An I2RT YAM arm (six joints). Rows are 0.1 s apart.
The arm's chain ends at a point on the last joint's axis. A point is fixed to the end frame.
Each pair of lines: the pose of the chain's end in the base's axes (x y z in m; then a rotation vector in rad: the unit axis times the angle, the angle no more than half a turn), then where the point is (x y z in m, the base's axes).
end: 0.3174 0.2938 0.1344 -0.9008 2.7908 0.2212
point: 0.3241 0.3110 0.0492
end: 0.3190 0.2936 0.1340 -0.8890 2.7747 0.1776
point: 0.3284 0.3090 0.0487
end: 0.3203 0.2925 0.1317 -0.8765 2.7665 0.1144
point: 0.3321 0.3048 0.0462
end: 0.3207 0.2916 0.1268 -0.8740 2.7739 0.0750
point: 0.3328 0.3015 0.0410
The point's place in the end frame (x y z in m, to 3 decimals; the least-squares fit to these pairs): 0.005 0.003 0.087
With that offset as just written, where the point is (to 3 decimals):
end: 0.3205 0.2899 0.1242 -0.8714 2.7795 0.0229
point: 0.333 0.297 0.038
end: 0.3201 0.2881 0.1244 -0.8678 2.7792 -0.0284
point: 0.334 0.292 0.038
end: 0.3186 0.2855 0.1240 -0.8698 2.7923 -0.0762
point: 0.332 0.286 0.038
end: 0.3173 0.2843 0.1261 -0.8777 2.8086 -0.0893
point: 0.329 0.284 0.040
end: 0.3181 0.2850 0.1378 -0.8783 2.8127 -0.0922
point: 0.330 0.284 0.051
